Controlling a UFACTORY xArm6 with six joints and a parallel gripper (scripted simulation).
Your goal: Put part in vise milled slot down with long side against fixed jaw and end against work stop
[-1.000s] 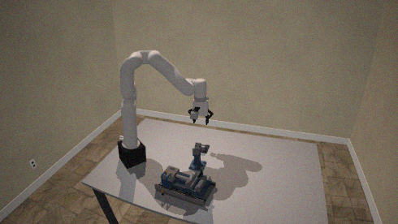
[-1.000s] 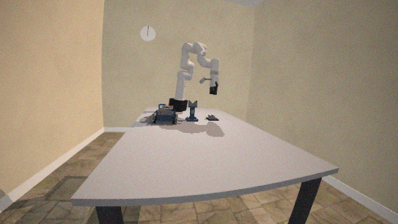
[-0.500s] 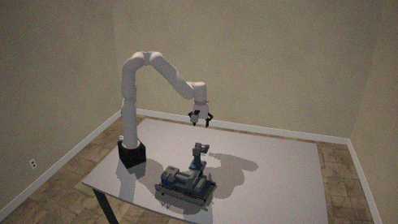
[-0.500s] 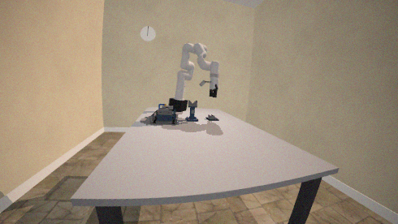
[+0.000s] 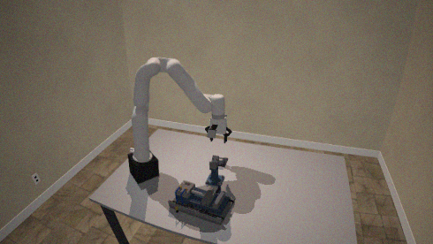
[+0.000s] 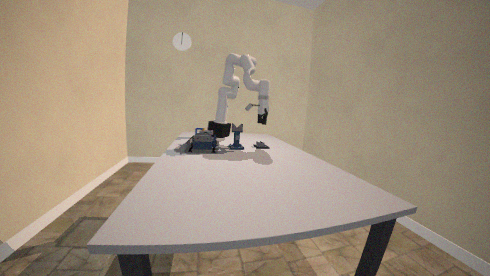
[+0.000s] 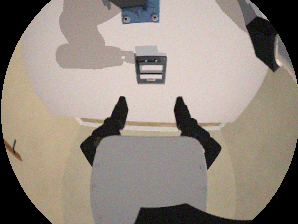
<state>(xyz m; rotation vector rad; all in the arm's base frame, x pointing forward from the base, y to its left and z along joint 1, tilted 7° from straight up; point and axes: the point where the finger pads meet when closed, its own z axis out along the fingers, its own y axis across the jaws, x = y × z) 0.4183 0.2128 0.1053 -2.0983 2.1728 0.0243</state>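
Now: the part 150 mm below my hand. The rest, counted from my hand: vise 390 mm to the right, 140 mm below; dark infeed plate 170 mm below, 10 mm to the left.
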